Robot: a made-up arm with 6 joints. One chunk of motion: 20 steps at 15 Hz.
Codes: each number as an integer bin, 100 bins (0 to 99) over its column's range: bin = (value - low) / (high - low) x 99, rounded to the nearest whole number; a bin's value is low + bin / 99 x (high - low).
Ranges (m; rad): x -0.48..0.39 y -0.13..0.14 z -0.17..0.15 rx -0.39..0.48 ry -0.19..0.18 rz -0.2..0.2
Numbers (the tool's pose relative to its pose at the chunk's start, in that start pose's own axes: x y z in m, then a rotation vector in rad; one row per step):
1: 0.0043 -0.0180 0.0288 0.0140 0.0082 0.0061
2: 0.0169 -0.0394 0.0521 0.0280 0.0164 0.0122
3: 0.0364 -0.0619 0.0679 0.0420 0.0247 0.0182
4: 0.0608 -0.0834 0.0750 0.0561 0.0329 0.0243
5: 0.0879 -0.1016 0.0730 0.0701 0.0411 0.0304
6: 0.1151 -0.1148 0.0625 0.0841 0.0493 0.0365
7: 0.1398 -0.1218 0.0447 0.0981 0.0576 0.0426
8: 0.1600 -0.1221 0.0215 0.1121 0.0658 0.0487
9: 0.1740 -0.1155 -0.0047 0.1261 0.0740 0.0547
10: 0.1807 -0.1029 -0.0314 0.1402 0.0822 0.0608
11: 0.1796 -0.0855 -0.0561 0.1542 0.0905 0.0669
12: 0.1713 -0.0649 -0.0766 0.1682 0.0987 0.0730
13: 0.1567 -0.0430 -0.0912 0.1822 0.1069 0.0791
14: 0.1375 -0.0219 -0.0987 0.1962 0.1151 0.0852
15: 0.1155 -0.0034 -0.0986 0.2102 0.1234 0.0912
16: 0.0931 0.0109 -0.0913 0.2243 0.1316 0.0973
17: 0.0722 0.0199 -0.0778 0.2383 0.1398 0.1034
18: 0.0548 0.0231 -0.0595 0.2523 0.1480 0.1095
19: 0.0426 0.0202 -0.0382 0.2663 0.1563 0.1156
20: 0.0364 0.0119 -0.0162 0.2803 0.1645 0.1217
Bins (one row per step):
1: 55 41 62 46 53 51
2: 57 33 69 48 55 53
3: 59 25 74 49 57 54
4: 62 17 76 51 60 56
5: 65 10 75 52 62 57
6: 68 6 72 54 64 59
7: 71 3 66 56 66 60
8: 73 3 59 57 68 62
9: 74 5 51 59 71 63
10: 75 10 43 60 73 65
11: 75 16 35 62 75 66
12: 74 24 29 64 77 68
13: 72 32 24 65 79 69
14: 70 40 22 67 82 71
15: 68 46 22 68 84 72
16: 65 52 24 70 86 74
17: 63 55 29 71 88 75
18: 61 56 34 73 90 77
19: 59 55 41 75 93 78
20: 59 52 48 76 95 80

